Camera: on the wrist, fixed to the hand. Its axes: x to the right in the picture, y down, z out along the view.
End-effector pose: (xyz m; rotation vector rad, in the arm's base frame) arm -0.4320 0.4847 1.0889 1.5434 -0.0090 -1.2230
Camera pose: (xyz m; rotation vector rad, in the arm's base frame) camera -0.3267 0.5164 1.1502 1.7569 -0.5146 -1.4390
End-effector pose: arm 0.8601 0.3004 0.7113 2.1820 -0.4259 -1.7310
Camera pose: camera 0.9380 0.2273 0.7780 -2.1571 0.9831 1.9862
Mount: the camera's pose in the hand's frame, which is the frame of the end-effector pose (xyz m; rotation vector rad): -0.0105 0.0920 -0.0853 0.4614 -0.2485 0.0414
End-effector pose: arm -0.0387 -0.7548 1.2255 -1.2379 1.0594 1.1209
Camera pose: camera -0.1310 -0.8401 1.2175 -0.6969 1.0785 0.9610
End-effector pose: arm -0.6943 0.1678 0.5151 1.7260 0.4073 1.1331
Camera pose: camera -0.7913 0.1656 0.5954 2.2570 0.5068 0.8797
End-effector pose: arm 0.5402 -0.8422 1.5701 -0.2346 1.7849 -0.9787
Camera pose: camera 0.4977 -0.7335 1.5230 -0.0250 1.2946 -1.2426
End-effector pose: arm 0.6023 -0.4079 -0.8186 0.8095 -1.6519 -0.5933
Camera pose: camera 0.6684 -0.3383 -0.7371 1.0603 -2.0687 -0.2905
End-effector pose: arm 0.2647 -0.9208 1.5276 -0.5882 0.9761 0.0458
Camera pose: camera 0.1663 -0.8825 1.4590 -0.1325 0.7231 -0.0675
